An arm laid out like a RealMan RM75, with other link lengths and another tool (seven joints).
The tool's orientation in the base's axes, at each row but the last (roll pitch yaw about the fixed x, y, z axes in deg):
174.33 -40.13 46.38
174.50 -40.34 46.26
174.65 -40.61 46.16
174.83 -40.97 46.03
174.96 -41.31 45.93
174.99 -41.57 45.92
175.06 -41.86 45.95
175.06 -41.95 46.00
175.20 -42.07 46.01
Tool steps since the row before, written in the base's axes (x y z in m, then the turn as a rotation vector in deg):
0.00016 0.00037 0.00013 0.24 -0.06 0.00
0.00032 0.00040 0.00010 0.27 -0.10 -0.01
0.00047 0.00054 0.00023 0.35 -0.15 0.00
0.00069 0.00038 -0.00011 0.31 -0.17 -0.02
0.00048 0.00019 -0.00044 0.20 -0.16 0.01
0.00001 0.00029 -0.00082 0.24 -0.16 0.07
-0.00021 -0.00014 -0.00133 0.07 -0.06 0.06
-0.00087 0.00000 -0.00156 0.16 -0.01 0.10
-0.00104 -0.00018 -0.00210 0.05 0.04 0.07
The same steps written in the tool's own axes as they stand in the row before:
0.00037 -0.00015 0.00013 0.09 0.21 0.10
0.00045 -0.00007 0.00025 0.08 0.26 0.11
0.00069 -0.00006 0.00029 0.10 0.35 0.12
0.00050 0.00018 0.00060 0.06 0.33 0.11
0.00006 0.00016 0.00066 0.02 0.25 0.03
-0.00038 -0.00026 0.00074 0.09 0.28 0.01
-0.00107 -0.00012 0.00082 0.04 0.10 -0.03
-0.00149 -0.00069 0.00070 0.14 0.12 0.01
-0.00204 -0.00070 0.00093 0.09 0.01 -0.01

